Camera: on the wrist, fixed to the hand. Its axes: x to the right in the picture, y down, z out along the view.
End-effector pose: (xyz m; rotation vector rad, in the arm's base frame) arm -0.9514 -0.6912 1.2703 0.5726 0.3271 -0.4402
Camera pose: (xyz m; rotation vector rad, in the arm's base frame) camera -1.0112 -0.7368 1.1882 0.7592 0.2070 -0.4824
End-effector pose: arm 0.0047 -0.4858 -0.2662 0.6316 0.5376 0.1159
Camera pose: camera -0.0289 -0.5411 -0.3568 0.8398 0.4767 0.0512
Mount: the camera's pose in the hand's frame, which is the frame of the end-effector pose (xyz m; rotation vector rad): -0.0033 -0.0999 -0.0490 0.2081 -0.0739 0.0156
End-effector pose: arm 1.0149 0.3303 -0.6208 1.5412 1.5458 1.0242
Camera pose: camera 0.9277 0.3274 -0.6900 1.7146 1.6322 0.8257
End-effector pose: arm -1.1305 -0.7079 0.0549 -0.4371 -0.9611 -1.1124
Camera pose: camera -1.1995 -0.7830 0.0103 -0.3172 -1.1243 -0.9758
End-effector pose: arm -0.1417 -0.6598 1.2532 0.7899 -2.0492 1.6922
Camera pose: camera -0.0799 -0.6237 1.3385 0.9162 -1.9522 1.9349
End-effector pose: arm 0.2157 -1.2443 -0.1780 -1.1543 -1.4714 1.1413
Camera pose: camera 0.2507 -1.2546 -0.0728 -0.9906 -1.3642 1.3265
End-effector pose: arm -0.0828 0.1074 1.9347 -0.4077 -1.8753 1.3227
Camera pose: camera -0.0266 0.0964 2.0301 -0.2693 -1.7743 1.5445
